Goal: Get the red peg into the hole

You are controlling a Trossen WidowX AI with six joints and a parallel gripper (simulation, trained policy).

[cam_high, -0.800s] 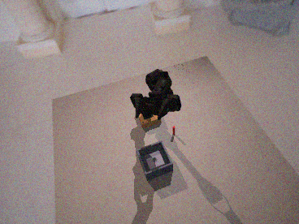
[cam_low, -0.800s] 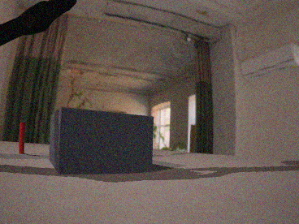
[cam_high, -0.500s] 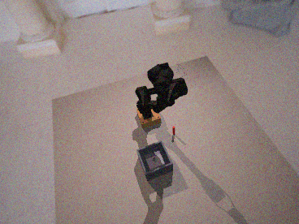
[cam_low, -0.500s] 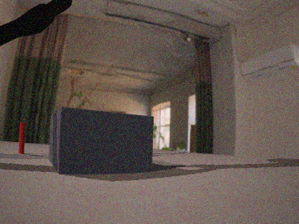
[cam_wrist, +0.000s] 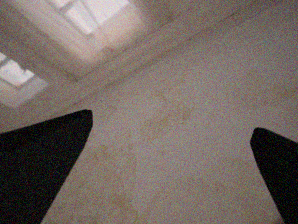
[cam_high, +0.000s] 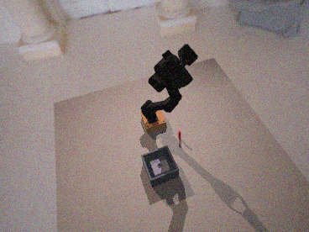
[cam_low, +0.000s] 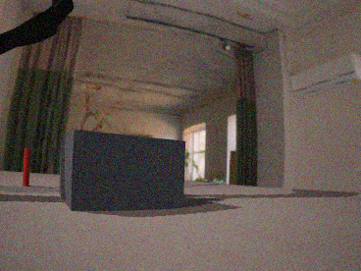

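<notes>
My gripper tip is now 680 mm above the red peg, 190 mm past it and 90 mm to the right of it. Round my gripper tip: grey box (700 mm below, 90 mm to the right, 30 mm behind).
</notes>
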